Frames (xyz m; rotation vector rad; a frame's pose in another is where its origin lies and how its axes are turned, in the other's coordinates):
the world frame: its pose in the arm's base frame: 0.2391 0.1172 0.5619 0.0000 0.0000 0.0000
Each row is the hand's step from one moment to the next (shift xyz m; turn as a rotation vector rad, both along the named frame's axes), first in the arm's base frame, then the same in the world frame.
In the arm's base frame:
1: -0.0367 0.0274 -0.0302 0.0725 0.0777 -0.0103
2: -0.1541 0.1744 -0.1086 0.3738 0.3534 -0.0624
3: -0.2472 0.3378 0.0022 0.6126 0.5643 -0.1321
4: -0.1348 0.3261 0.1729 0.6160 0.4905 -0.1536
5: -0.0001 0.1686 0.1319 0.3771 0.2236 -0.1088
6: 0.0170 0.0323 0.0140 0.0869 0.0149 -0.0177
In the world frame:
1: -0.0367 0.0274 -0.0302 0.0725 0.0777 -0.0103
2: -0.1541 0.1744 -0.1086 0.3738 0.3534 -0.0624
3: -0.2472 0.3378 0.0022 0.6126 0.5643 -0.1321
4: -0.1348 0.3261 0.1729 0.6160 0.4905 -0.1536
5: -0.0001 0.1686 0.1319 0.3771 0.2236 -0.1088
6: 0.0170 0.0323 0.0140 0.0869 0.0149 -0.0177

